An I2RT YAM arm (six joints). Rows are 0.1 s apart.
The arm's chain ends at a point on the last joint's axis. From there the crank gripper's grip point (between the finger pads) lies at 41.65 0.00 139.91 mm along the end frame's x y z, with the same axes.
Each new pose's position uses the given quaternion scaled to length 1; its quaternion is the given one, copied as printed.
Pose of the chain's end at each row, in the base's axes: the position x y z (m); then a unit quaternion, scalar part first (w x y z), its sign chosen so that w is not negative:
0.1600 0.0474 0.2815 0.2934 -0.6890 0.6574 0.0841
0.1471 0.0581 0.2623 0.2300 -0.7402 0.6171 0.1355
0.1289 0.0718 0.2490 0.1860 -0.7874 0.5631 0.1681
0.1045 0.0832 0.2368 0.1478 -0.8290 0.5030 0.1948
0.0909 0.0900 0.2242 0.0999 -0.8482 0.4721 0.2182
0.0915 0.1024 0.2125 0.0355 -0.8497 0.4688 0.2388
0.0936 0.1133 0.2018 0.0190 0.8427 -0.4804 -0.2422
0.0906 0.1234 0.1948 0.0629 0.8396 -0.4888 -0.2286
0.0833 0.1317 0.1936 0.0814 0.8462 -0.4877 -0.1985
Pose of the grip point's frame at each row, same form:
0.2028 0.0838 0.1468 0.2934 -0.6890 0.6574 0.0841
0.1671 0.0937 0.1222 0.2300 -0.7402 0.6171 0.1355
0.1341 0.1049 0.1069 0.1860 -0.7874 0.5631 0.1681
0.0975 0.1126 0.0940 0.1478 -0.8290 0.5030 0.1948
0.0714 0.1110 0.0811 0.0999 -0.8482 0.4721 0.2182
0.0580 0.1097 0.0706 0.0355 -0.8497 0.4688 0.2388
0.0515 0.1073 0.0622 0.0190 0.8427 -0.4804 -0.2422
0.0457 0.1045 0.0572 0.0629 0.8396 -0.4888 -0.2286
0.0437 0.1038 0.0559 0.0814 0.8462 -0.4877 -0.1985

